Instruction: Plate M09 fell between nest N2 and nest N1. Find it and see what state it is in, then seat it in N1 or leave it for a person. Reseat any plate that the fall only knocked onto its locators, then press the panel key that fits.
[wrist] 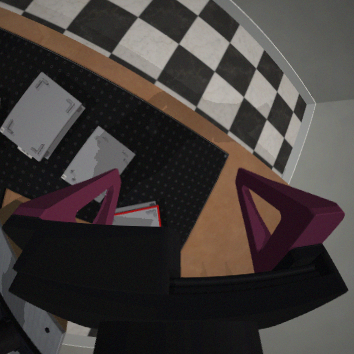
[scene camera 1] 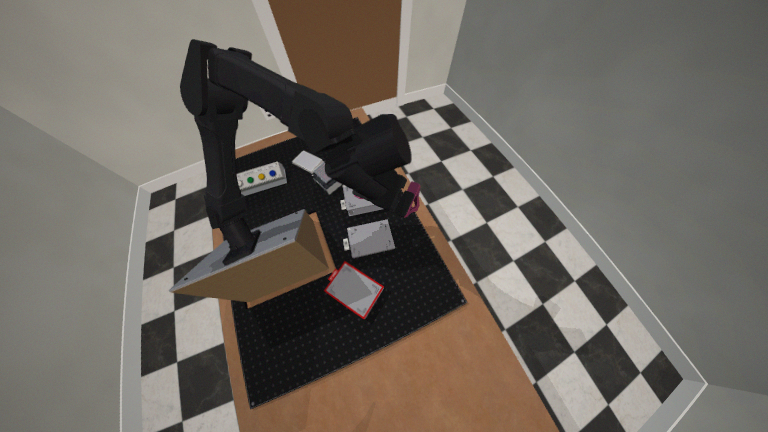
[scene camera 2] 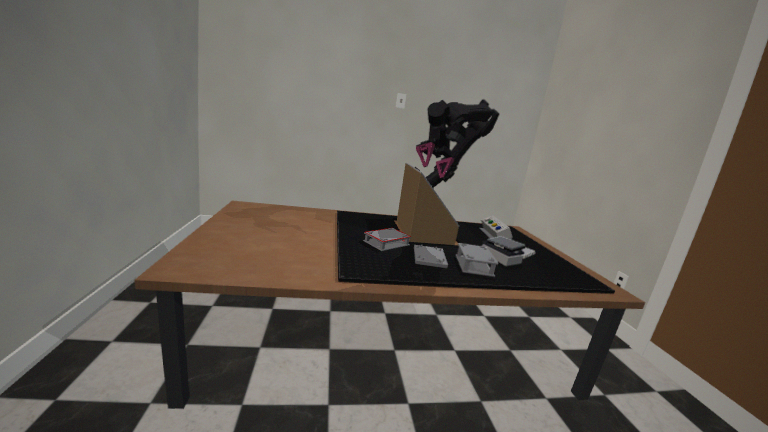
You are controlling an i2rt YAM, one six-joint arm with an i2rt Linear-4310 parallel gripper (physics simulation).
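Where they show: gripper, fingertip midpoint: (wrist: 177,174) (scene camera 1: 400,201) (scene camera 2: 433,172); arm's base, origin of the base link: (wrist: 16,330) (scene camera 1: 245,246) (scene camera 2: 426,185).
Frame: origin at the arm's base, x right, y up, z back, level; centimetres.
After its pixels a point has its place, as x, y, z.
Observation:
My gripper (scene camera 2: 433,170) {15.9, 11.6, -40.2} (wrist: 177,174) {15.9, 11.6, -40.2} is open and empty, high above the mat. A taller light grey stand (scene camera 1: 351,208) {-4.4, -17.3, -33.3} (scene camera 2: 476,251) {-8.1, -17.2, -40.1} (wrist: 42,112) {-7.1, -17.2, -42.0} is partly covered by the gripper in scene camera 1. A lower grey stand (scene camera 1: 370,238) {8.8, -21.3, -34.0} (scene camera 2: 430,256) {9.3, -21.3, -36.6} (wrist: 97,157) {7.8, -21.3, -36.0} is beside it. Their tags are too small to read, so I cannot tell N1 from N2. No plate shows that I can identify as M09. The key panel (scene camera 1: 261,179) {-37.8, -16.8, -6.0} (scene camera 2: 495,226) {-37.0, -16.3, -10.9} has green, yellow and blue keys; the arm partly covers its left end in scene camera 1.
A red-edged grey stand (scene camera 1: 354,290) {22.8, -18.8, -19.9} (scene camera 2: 386,234) {23.0, -18.8, -20.2} (wrist: 142,216) {23.7, -18.8, -24.6} sits skewed near the brown wedge-shaped arm base (scene camera 1: 279,257) {9.4, 2.5, -8.5} (scene camera 2: 426,214) {4.4, -10.4, -15.7}. A dark-topped block (scene camera 2: 506,245) {-23.2, -15.2, -37.9} and a small white piece (scene camera 1: 308,161) {-40.2, -21.4, -27.8} (scene camera 2: 529,252) {-43.6, -21.5, -29.8} lie near the panel. The black mat (scene camera 1: 300,354) {31.2, -22.8, 5.3} (scene camera 2: 370,268) {34.8, -22.8, -44.2} lies on the wooden table (scene camera 1: 408,386) {56.6, -24.1, -19.7}.

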